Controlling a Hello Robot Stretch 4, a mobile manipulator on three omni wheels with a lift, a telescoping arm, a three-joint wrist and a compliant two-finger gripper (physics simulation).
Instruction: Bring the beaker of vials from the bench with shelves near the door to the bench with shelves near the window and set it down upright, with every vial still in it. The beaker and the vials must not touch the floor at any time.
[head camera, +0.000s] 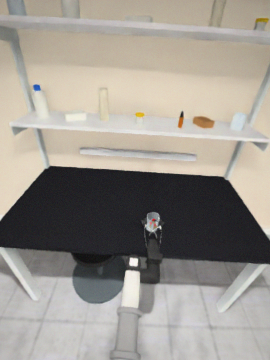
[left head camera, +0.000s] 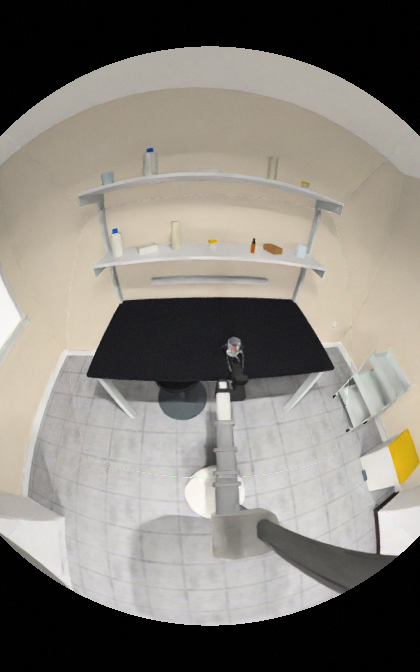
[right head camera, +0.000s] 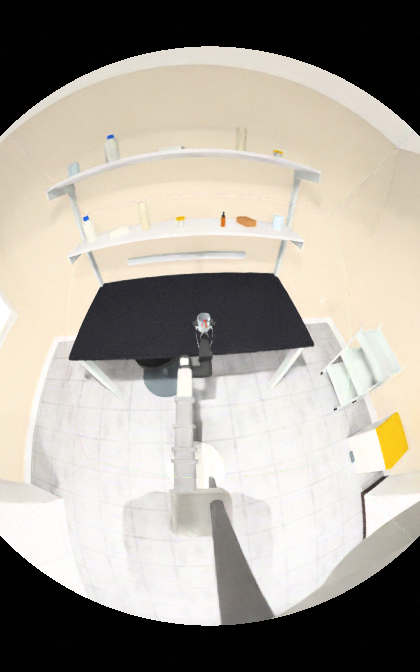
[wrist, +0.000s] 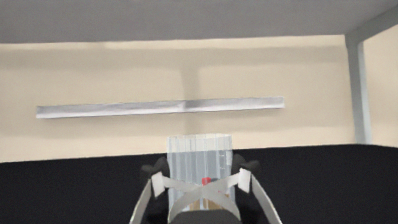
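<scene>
A clear beaker (head camera: 153, 217) (left head camera: 234, 342) (right head camera: 203, 317) (wrist: 200, 150) is upright over the front right part of the black bench top (head camera: 100, 200) (left head camera: 170, 330) (right head camera: 150, 315) (wrist: 65, 190). In the wrist view, a red cap (wrist: 206, 181) and amber parts of vials show low inside it; the crossed finger straps partly hide them, so I cannot tell how many vials there are. My gripper (head camera: 153, 224) (left head camera: 233, 348) (right head camera: 204, 324) (wrist: 200, 168) is shut on the beaker, with one finger pad on each side. The beaker's base is hidden, so I cannot tell if it touches the bench top.
A lower shelf (head camera: 165, 131) (left head camera: 200, 257) with bottles and jars spans the wall behind the bench. A dark round stool base (head camera: 97, 281) (left head camera: 182, 401) is under the bench. A pale cart (left head camera: 345, 400) and a yellow-topped bin (left head camera: 404, 457) stand right. A bright pane (left head camera: 9, 310) is left.
</scene>
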